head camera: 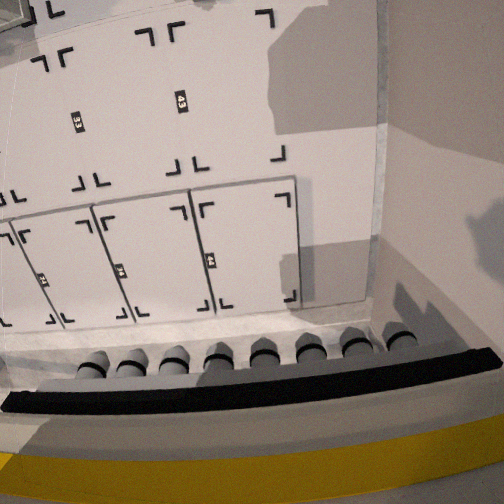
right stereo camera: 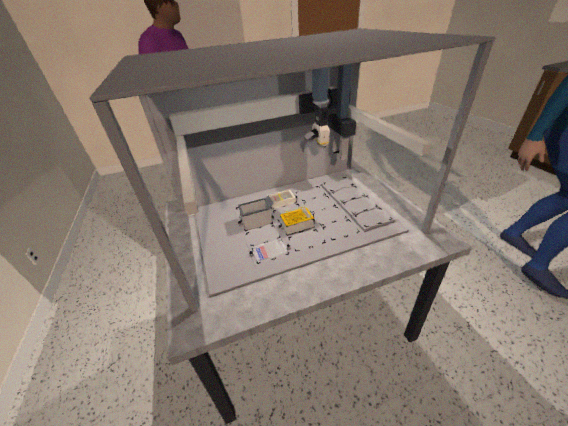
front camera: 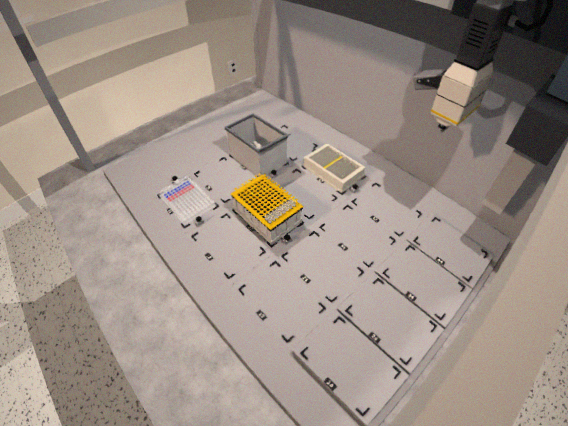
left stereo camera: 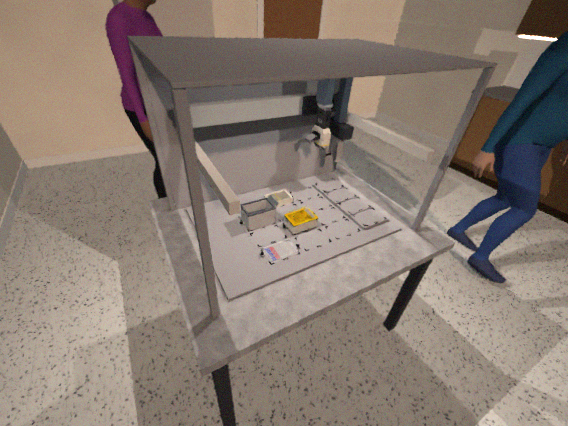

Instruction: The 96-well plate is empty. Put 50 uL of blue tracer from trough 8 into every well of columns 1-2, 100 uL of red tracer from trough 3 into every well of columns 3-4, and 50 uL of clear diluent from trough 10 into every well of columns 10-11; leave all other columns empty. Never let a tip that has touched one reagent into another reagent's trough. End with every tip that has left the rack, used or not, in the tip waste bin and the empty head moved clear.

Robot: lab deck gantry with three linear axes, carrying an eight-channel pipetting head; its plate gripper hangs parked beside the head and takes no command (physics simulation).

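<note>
The 96-well plate (front camera: 198, 206) (left stereo camera: 289, 248) (right stereo camera: 275, 248) lies at deck left, with blue then red wells at one end; clear liquid cannot be made out. The yellow tip rack (front camera: 272, 225) (left stereo camera: 302, 228) (right stereo camera: 300, 228) has mostly dark empty holes and pale tips at its right end. Pale tips show inside the waste bin (front camera: 245, 152) (left stereo camera: 260, 220) (right stereo camera: 257, 219). The trough holder (front camera: 326, 178) stands behind the rack. The pipetting head (front camera: 461, 90) (left stereo camera: 322, 136) (right stereo camera: 323, 134) hangs high at the back right; its nozzles (head camera: 264, 352) are bare. The parked gripper (left stereo camera: 333, 154) (right stereo camera: 342, 150) is open, with nothing between its fingers.
Below the head camera are marked deck positions, with raised lines along several front-right ones. The back wall (front camera: 340, 95) rises behind the head. Frame posts (left stereo camera: 192, 200) (right stereo camera: 145, 200) stand at the deck corners. Two people stand outside the enclosure.
</note>
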